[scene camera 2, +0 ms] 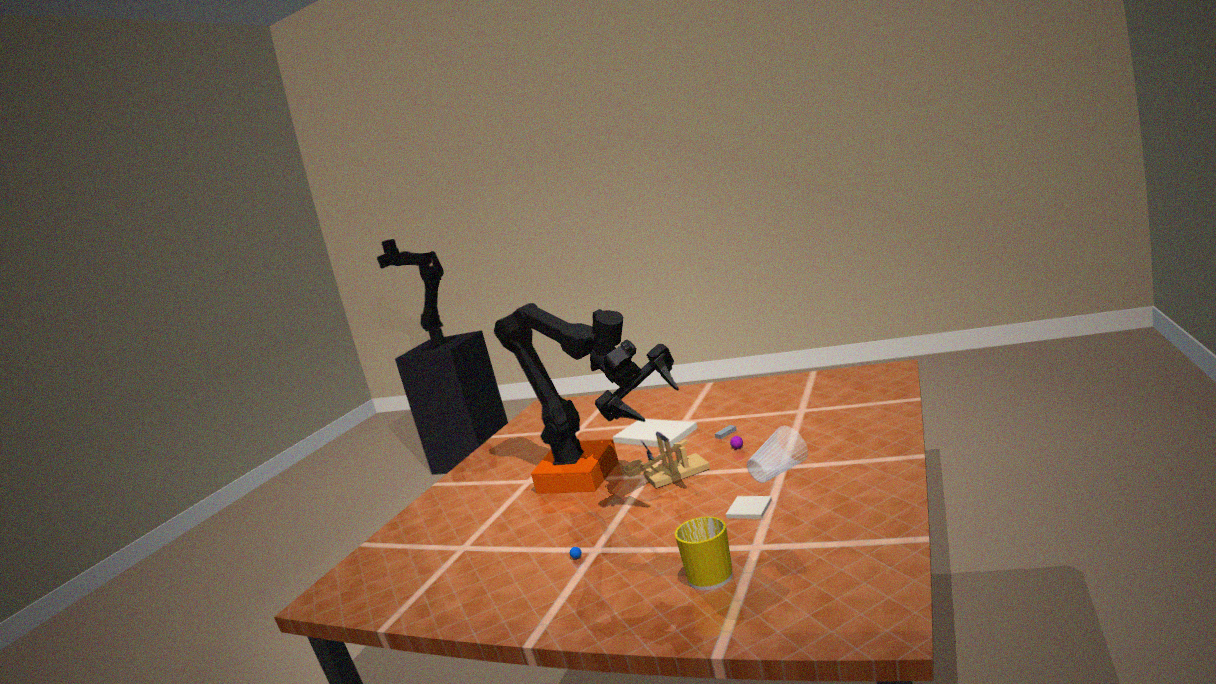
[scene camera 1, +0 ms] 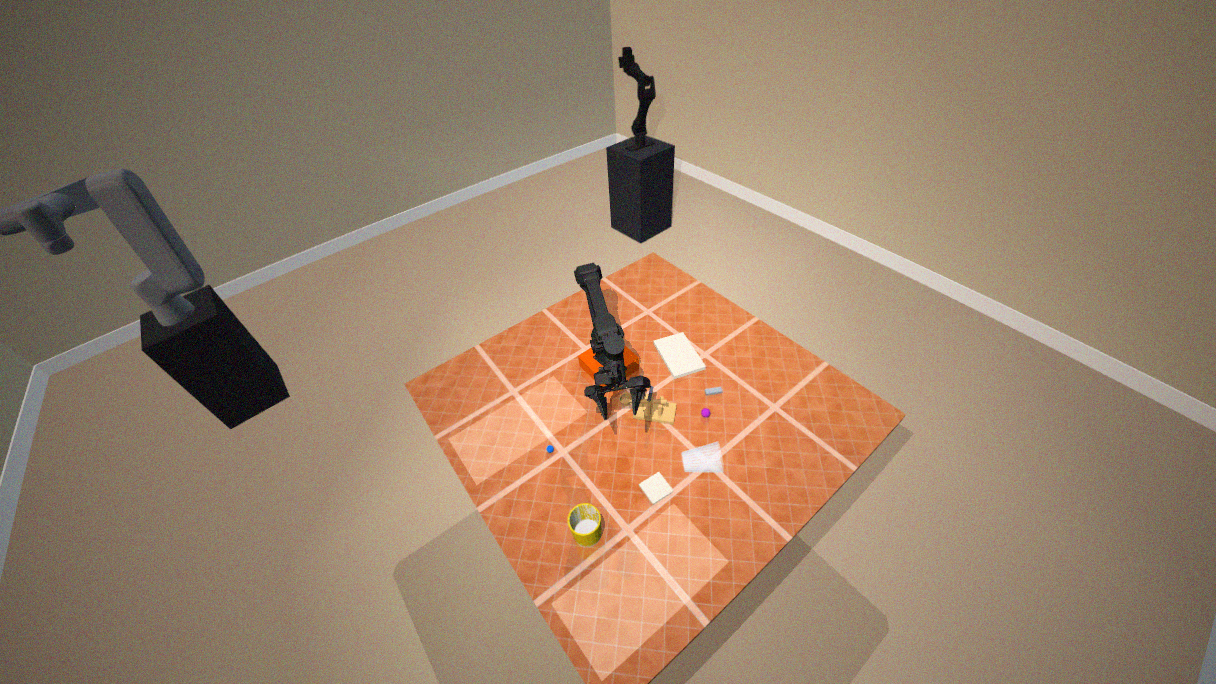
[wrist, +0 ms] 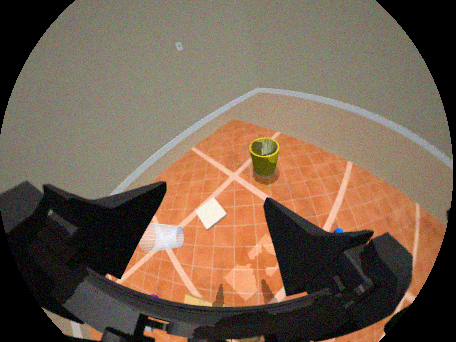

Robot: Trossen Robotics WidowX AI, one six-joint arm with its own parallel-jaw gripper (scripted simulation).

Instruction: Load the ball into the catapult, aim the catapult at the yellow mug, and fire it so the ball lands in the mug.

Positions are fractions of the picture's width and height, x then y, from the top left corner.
Labels:
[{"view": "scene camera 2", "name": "my gripper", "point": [0.54, 0.59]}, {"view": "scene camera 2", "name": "yellow mug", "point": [0.58, 0.79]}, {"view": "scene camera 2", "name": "clear cup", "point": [0.65, 0.66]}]

